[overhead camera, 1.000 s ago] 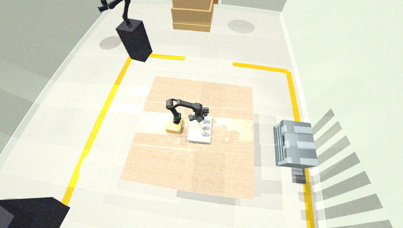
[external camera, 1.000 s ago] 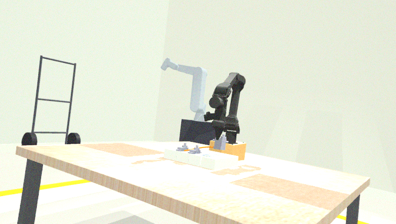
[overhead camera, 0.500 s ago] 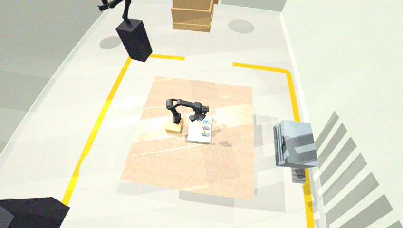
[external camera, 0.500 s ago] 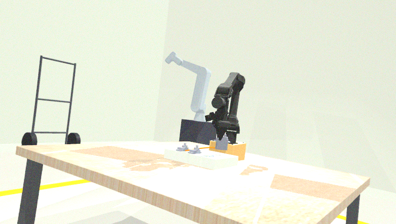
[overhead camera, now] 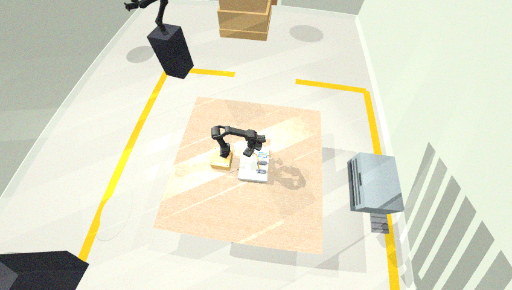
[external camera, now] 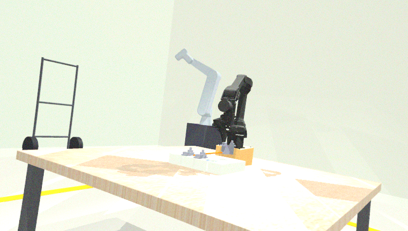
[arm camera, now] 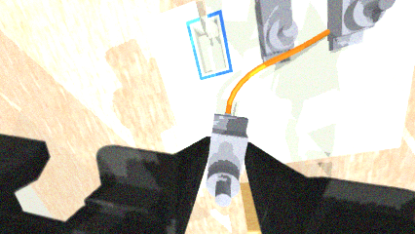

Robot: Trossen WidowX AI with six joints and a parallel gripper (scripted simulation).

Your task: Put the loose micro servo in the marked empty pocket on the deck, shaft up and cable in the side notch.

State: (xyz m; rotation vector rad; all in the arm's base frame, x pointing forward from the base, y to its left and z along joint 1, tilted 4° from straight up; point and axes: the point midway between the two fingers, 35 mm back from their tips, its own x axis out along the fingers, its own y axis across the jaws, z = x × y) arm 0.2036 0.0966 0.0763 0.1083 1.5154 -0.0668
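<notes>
Now: gripper tip 1 cm short of the white deck, 8 cm to the left of it and 10 cm above it.
</notes>
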